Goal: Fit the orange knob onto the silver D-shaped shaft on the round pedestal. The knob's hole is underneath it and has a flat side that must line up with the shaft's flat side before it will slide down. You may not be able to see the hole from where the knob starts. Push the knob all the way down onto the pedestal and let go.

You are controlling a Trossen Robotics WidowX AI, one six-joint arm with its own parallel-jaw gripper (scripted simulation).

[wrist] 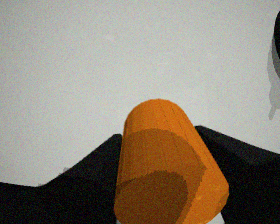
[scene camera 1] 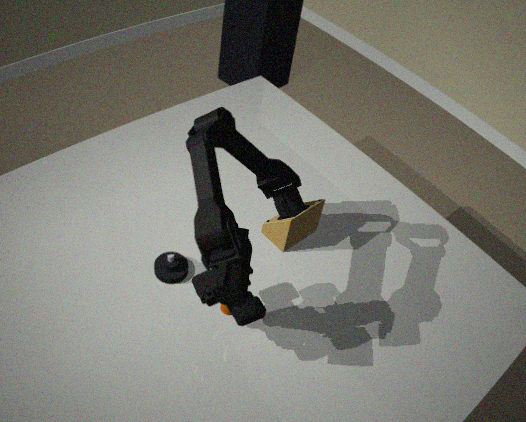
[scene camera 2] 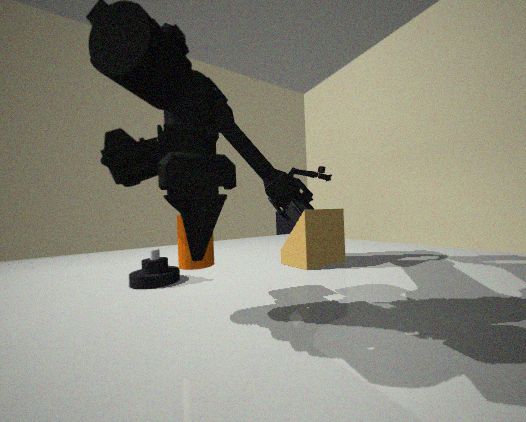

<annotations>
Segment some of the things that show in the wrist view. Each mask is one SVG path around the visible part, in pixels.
The gripper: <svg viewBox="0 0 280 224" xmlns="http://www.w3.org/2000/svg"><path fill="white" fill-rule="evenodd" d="M122 134L112 134L105 142L102 142L101 146L92 149L91 153L82 158L80 162L77 162L75 166L66 169L66 172L62 172L59 176L51 179L51 181L42 184L42 186L29 187L24 186L24 184L20 186L20 184L0 182L0 224L116 224L117 218L112 208L114 208L117 174L119 174L117 167L119 167ZM195 126L196 132L202 138L202 142L206 144L216 164L219 164L221 173L224 173L222 176L225 177L226 182L229 182L227 183L229 184L229 197L227 197L225 206L222 207L220 212L225 224L280 224L280 153L252 146L252 144L242 142L240 139L225 136L225 134L217 132L215 129L211 131L210 128L204 126Z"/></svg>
An orange knob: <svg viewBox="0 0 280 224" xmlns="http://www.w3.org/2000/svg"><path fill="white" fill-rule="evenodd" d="M139 104L127 116L124 133L122 133L119 167L117 167L119 174L117 174L114 208L112 208L116 214L117 221L121 224L206 224L212 221L216 214L221 212L227 197L229 197L229 184L227 184L229 182L226 182L225 177L222 176L224 173L221 173L219 164L216 164L206 144L202 142L202 138L196 132L194 124L191 123L189 117L185 116L184 109L181 109L176 103L165 101L165 99L149 99L149 101Z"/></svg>
</annotations>
